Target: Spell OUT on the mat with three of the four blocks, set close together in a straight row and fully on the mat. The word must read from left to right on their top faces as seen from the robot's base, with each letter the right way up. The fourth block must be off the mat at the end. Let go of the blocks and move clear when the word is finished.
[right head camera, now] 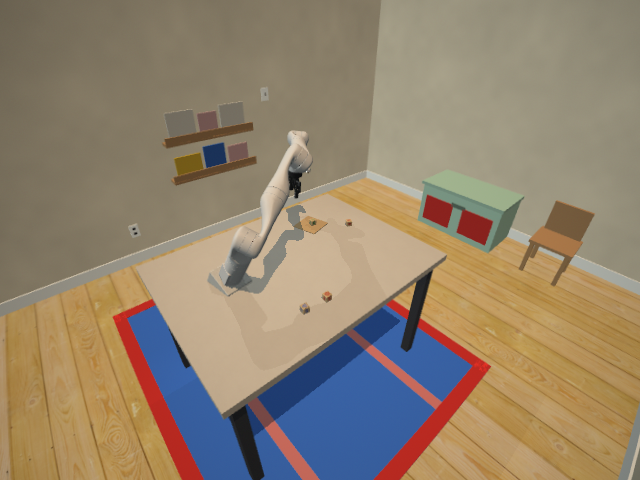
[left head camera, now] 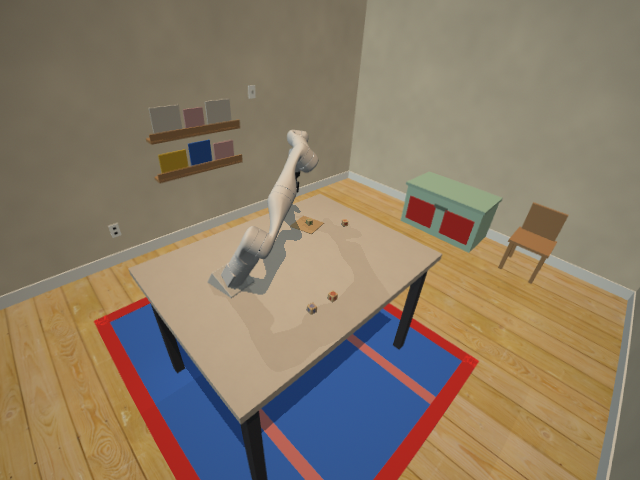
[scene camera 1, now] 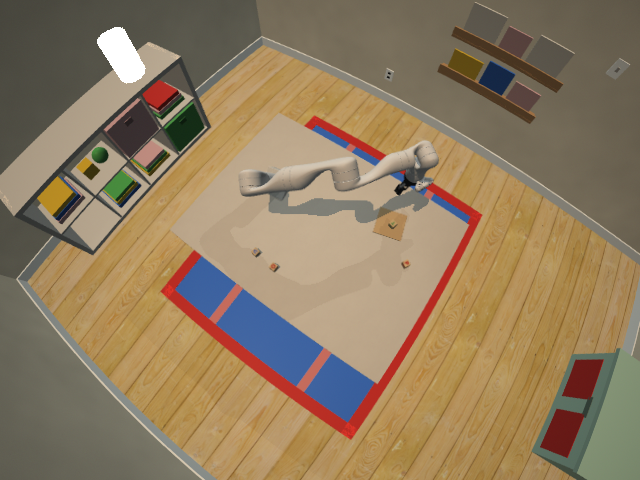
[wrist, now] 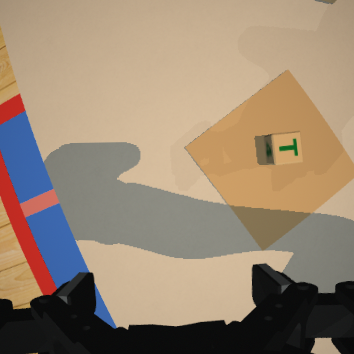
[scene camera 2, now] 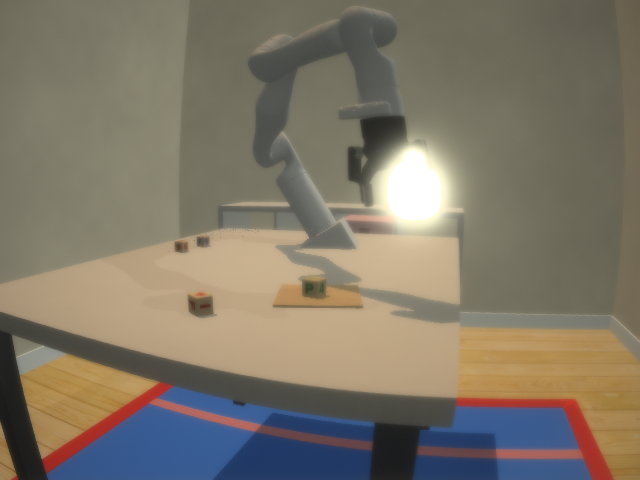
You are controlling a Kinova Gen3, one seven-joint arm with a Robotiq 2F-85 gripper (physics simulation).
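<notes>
A block with a green T on top [left head camera: 309, 222] [right head camera: 312, 222] [scene camera 1: 392, 224] [scene camera 2: 314, 287] [wrist: 288, 147] sits on the tan mat [left head camera: 315, 227] [scene camera 1: 383, 219] [scene camera 2: 343, 297] [wrist: 230, 165]. In the wrist view the T's bar faces right. A red-marked block [left head camera: 344, 222] [right head camera: 348, 222] [scene camera 1: 405, 264] [scene camera 2: 200, 303] stands off the mat. Another red-marked block [left head camera: 332, 296] [scene camera 1: 273, 267] [scene camera 2: 181, 246] and a bluish-marked block [left head camera: 311, 308] [scene camera 1: 256, 252] [scene camera 2: 203, 241] stand near each other, far from the mat; their letters are too small to read. My gripper [wrist: 173, 286] is open and empty, high above the table beside the mat.
The arm rises from its base on the table [left head camera: 361, 268] [scene camera 2: 248, 330]. A glowing lamp [scene camera 2: 414, 186] hides part of the gripper in scene camera 2. A shelf unit [scene camera 1: 149, 51], a green cabinet [left head camera: 454, 191] and a chair [left head camera: 535, 241] stand away from the table.
</notes>
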